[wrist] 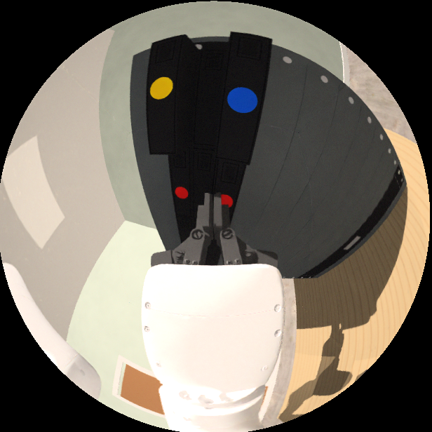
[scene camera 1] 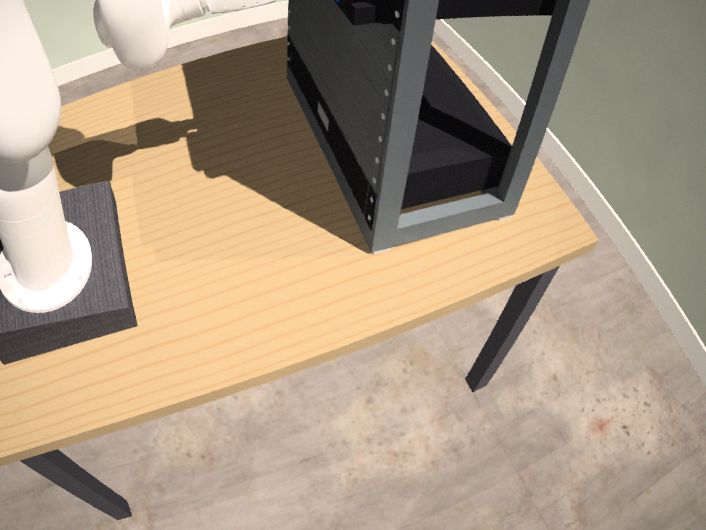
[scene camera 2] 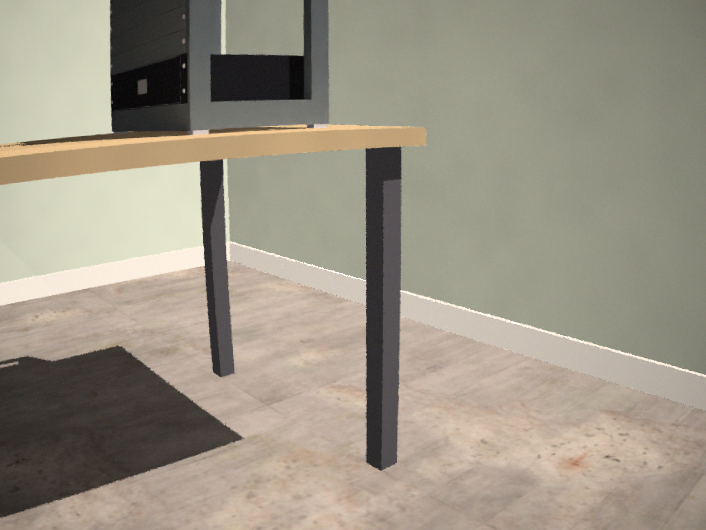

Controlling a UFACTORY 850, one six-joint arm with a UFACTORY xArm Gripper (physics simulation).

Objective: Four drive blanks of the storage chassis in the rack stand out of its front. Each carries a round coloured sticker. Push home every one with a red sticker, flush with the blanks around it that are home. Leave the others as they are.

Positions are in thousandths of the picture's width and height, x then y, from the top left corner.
Labels:
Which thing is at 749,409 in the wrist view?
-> A rack.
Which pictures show the rack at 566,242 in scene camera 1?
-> The wrist view, scene camera 1 and scene camera 2: all of them.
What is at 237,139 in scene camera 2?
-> A rack.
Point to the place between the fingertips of the gripper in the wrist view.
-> At 494,466

